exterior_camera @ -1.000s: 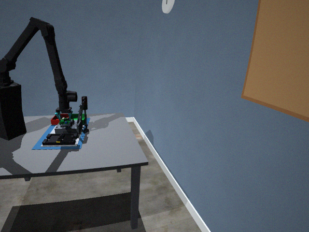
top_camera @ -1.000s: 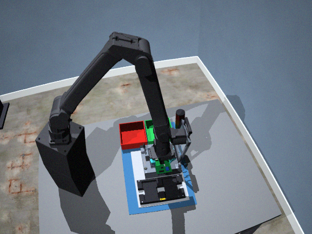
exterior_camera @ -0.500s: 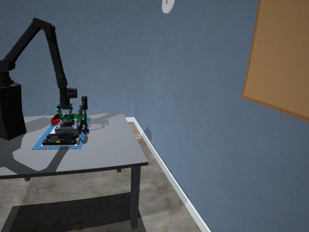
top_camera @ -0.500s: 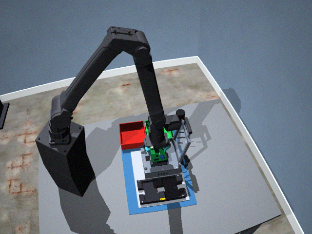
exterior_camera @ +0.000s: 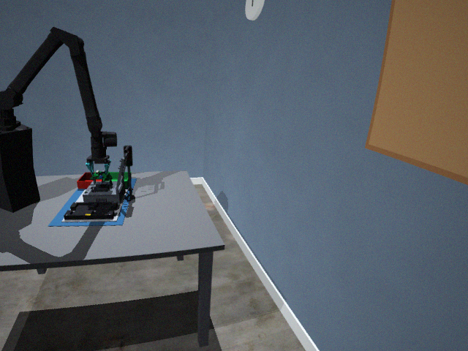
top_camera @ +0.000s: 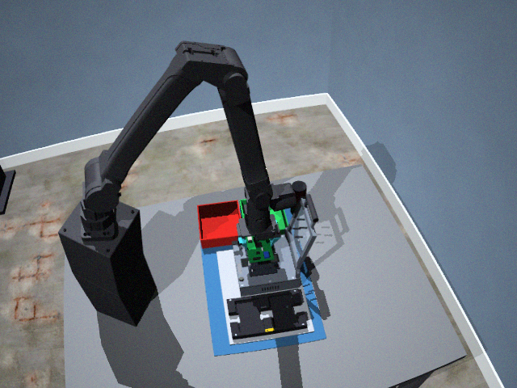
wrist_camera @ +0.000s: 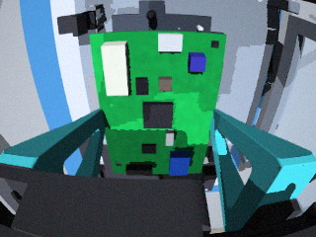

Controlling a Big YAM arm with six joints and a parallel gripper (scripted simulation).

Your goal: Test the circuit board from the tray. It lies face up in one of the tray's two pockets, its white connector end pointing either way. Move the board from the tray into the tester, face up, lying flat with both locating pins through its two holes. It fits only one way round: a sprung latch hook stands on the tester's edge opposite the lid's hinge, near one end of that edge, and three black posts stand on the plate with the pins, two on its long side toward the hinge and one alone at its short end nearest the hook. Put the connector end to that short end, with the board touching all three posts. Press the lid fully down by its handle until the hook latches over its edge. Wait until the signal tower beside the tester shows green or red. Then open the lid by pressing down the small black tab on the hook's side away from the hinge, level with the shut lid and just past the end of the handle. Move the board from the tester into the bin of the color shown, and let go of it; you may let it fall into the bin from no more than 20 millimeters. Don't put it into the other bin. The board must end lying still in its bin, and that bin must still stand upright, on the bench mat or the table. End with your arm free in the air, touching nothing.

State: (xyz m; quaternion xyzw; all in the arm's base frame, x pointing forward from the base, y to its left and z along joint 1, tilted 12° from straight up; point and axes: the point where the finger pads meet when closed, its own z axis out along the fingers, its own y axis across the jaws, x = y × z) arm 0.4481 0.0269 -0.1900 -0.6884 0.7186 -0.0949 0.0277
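Right now the green circuit board is right at my hand. The rest, counted from my hand: black latch hook 60 mm to the left, 60 mm behind, 50 mm below; then clear lid 130 mm ahead, 50 mm above, 10 mm to the right; then green bin 190 mm to the left, 120 mm below, 60 mm ahead.
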